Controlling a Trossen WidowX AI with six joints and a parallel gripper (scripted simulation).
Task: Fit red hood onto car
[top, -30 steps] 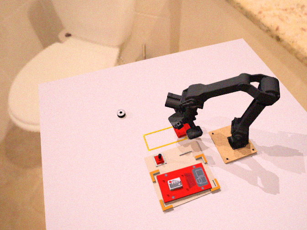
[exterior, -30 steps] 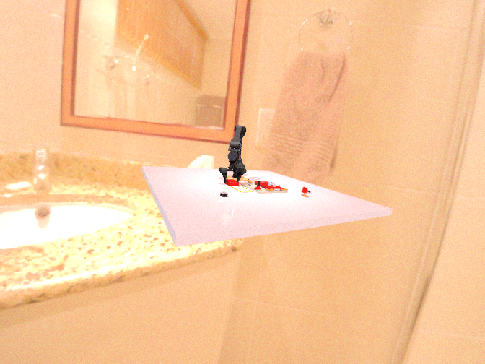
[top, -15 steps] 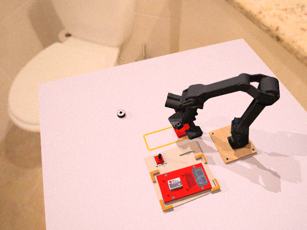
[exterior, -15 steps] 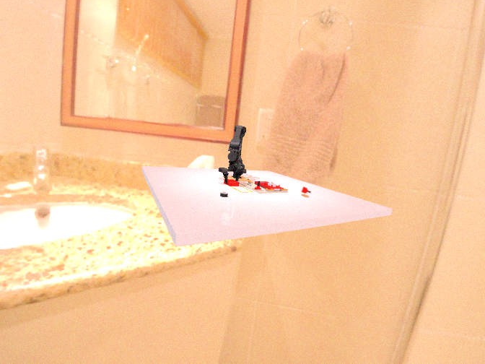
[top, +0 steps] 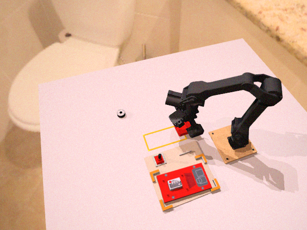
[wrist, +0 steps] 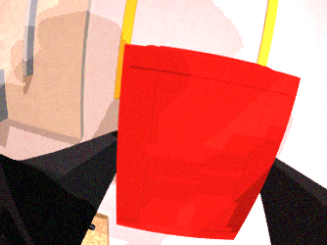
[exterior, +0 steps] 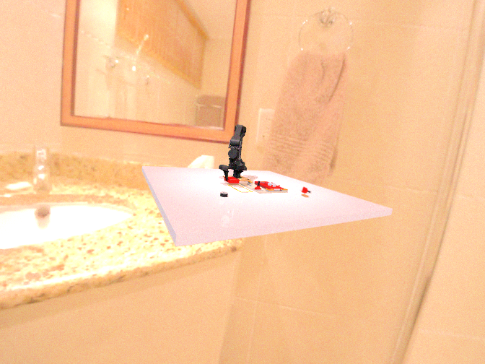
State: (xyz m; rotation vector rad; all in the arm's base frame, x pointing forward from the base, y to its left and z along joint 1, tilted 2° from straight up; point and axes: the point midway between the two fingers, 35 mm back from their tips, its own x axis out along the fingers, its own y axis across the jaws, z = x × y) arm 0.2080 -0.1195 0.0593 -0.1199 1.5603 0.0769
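Right now the white engine block is 250 mm to the left of my gripper tip and 120 mm ahead of it. Round my gripper tip: red hood: 10 mm above.
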